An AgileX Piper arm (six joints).
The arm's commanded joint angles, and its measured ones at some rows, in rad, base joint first. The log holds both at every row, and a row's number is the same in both.
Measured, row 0: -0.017 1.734 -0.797 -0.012 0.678 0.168
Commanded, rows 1 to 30: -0.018 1.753 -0.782 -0.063 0.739 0.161; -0.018 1.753 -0.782 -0.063 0.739 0.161; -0.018 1.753 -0.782 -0.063 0.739 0.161; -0.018 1.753 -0.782 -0.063 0.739 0.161; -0.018 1.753 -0.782 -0.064 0.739 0.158; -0.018 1.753 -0.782 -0.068 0.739 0.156; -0.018 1.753 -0.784 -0.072 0.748 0.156; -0.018 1.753 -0.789 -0.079 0.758 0.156; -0.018 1.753 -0.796 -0.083 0.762 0.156; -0.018 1.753 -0.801 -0.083 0.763 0.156; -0.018 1.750 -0.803 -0.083 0.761 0.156; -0.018 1.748 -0.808 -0.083 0.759 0.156; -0.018 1.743 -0.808 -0.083 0.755 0.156; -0.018 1.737 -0.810 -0.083 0.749 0.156; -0.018 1.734 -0.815 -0.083 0.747 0.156; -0.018 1.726 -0.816 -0.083 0.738 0.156; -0.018 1.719 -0.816 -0.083 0.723 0.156; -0.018 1.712 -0.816 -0.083 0.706 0.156; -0.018 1.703 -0.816 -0.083 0.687 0.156; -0.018 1.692 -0.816 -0.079 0.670 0.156; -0.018 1.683 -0.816 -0.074 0.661 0.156; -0.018 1.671 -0.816 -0.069 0.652 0.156; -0.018 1.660 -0.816 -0.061 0.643 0.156; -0.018 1.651 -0.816 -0.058 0.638 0.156; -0.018 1.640 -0.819 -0.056 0.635 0.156; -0.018 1.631 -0.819 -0.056 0.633 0.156; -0.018 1.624 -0.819 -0.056 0.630 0.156; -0.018 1.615 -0.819 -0.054 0.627 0.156; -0.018 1.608 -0.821 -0.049 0.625 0.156; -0.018 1.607 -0.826 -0.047 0.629 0.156
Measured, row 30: -0.017 1.631 -0.815 -0.056 0.637 0.166
